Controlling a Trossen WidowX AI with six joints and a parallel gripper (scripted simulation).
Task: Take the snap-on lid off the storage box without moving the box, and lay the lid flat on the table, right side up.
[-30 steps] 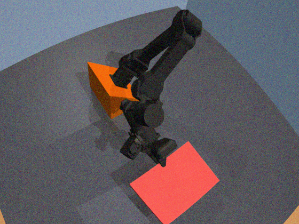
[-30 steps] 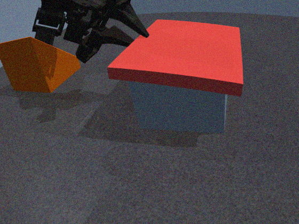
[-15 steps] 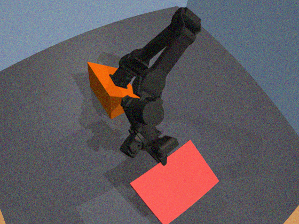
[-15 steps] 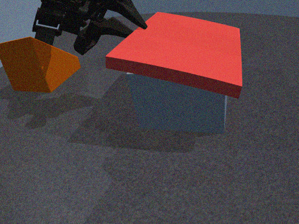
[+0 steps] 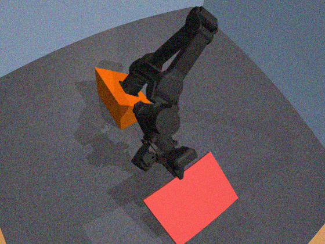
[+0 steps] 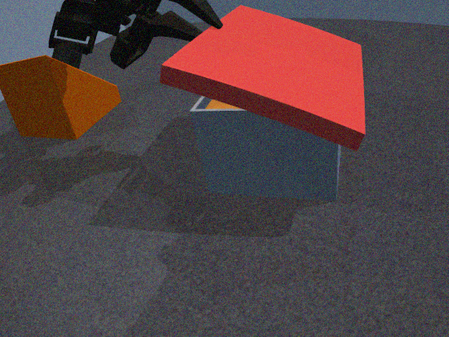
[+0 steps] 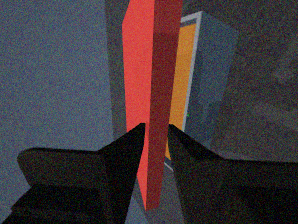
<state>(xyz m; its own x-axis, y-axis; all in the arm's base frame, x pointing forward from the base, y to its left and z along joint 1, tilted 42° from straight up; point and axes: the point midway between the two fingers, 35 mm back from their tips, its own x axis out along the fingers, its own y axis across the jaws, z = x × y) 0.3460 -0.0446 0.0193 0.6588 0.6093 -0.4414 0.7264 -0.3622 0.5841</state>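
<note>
The red lid is 7 cm ahead of my gripper tip, 1 cm to the left of it and 2 cm below it. Round my gripper tip: pale blue storage box: 6 cm ahead, 1 cm to the left, 9 cm below.
</note>
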